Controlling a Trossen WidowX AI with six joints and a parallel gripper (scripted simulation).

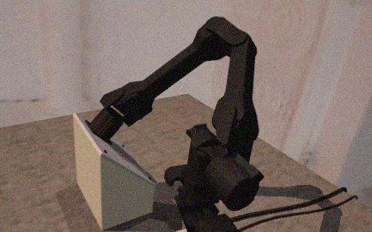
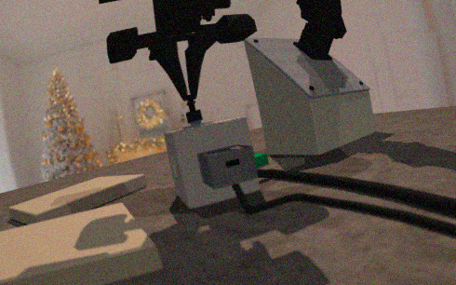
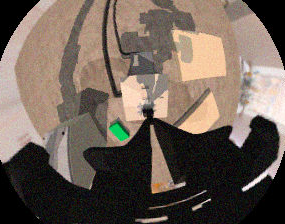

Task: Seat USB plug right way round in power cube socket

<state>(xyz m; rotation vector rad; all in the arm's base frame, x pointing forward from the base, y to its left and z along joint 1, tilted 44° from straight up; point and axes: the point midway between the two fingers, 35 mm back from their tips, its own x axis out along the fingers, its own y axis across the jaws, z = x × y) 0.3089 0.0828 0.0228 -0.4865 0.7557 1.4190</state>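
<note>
Right now the black USB plug is 20 mm below my gripper tip. Round my gripper tip: green block 100 mm behind, 70 mm to the right, 100 mm below.
</note>
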